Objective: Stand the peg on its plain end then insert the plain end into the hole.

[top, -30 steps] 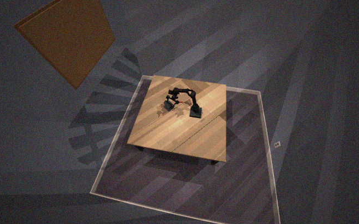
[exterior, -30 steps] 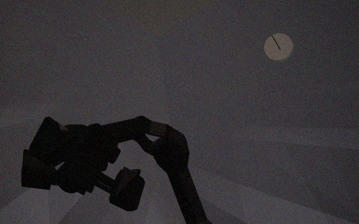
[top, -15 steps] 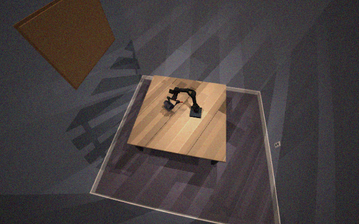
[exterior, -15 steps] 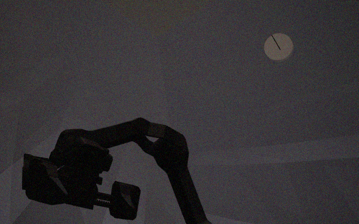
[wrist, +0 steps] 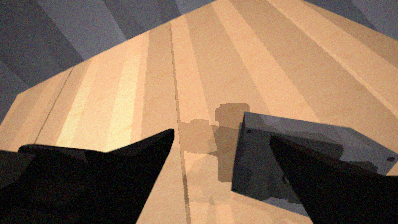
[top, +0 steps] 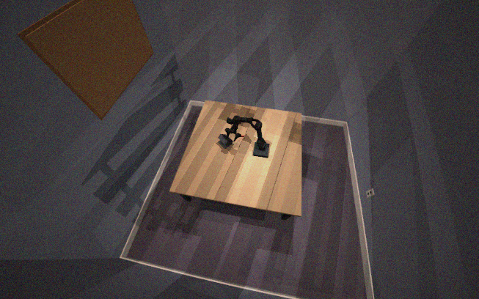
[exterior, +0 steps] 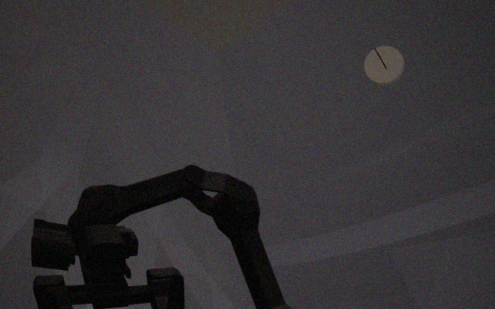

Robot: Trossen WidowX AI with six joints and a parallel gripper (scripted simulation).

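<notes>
Now: the red peg 150 mm to the right of my gripper tip, 130 mm below it and 80 mm behind it. Round my gripper tip: grey sloped panel: 80 mm below, 70 mm ahead, 60 mm to the right.
</notes>
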